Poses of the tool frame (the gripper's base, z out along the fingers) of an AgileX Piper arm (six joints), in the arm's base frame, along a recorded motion.
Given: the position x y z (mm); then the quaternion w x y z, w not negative.
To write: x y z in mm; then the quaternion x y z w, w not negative. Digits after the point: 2 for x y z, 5 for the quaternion.
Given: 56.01 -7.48 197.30 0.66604 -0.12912 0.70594 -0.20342
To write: 56.01 -7.48 197.30 -0.12912 0.70594 -0.20342 0.66604
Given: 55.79 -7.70 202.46 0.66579 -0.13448 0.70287 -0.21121
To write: 55.79 -7.70 202.46 -0.13448 0.70287 -0.21121 0.66579
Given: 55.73 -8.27 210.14 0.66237 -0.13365 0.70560 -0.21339
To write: 55.73 -8.27 210.14 -0.13365 0.70560 -0.21339 0.66237
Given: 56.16 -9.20 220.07 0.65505 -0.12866 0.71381 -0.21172
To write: 56.16 -9.20 220.07 -0.12866 0.71381 -0.21172 0.65505
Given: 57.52 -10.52 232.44 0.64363 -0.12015 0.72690 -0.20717
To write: 57.52 -10.52 232.44 -0.12015 0.72690 -0.20717 0.64363
